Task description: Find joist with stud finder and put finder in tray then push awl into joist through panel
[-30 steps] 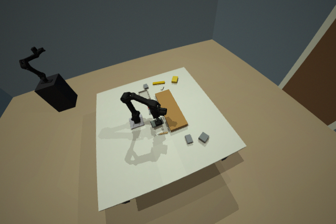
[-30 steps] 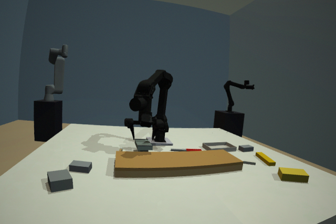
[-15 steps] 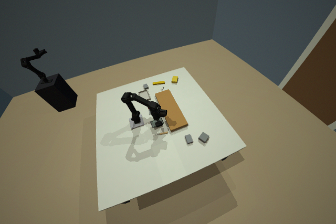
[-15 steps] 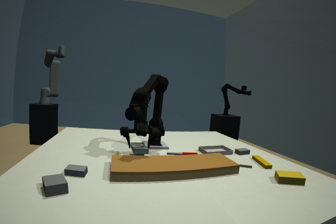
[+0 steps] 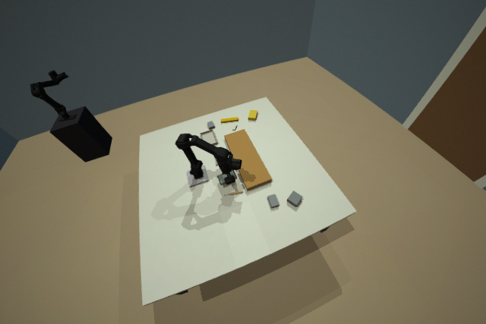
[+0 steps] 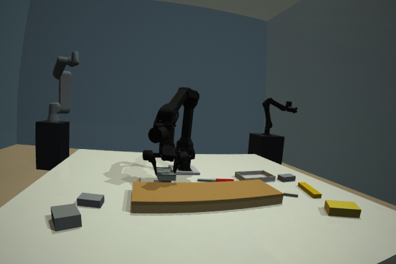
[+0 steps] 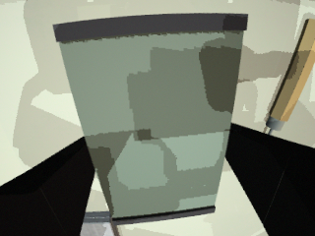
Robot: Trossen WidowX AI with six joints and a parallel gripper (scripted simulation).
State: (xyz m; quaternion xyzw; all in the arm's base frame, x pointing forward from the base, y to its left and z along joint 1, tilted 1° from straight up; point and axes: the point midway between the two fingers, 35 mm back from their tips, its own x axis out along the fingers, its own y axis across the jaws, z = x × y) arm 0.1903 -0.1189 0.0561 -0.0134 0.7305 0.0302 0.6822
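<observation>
Now: the wooden-handled pointed tool 11 cm to the right of my gripper tip and 3 cm below it. Also, from my gripper tip: grey tray (44 cm to the left, 4 cm behind, 2 cm below); then red-handled tool (23 cm to the left, 3 cm below, 3 cm behind); then stud finder (3 cm below, 1 cm behind).
</observation>
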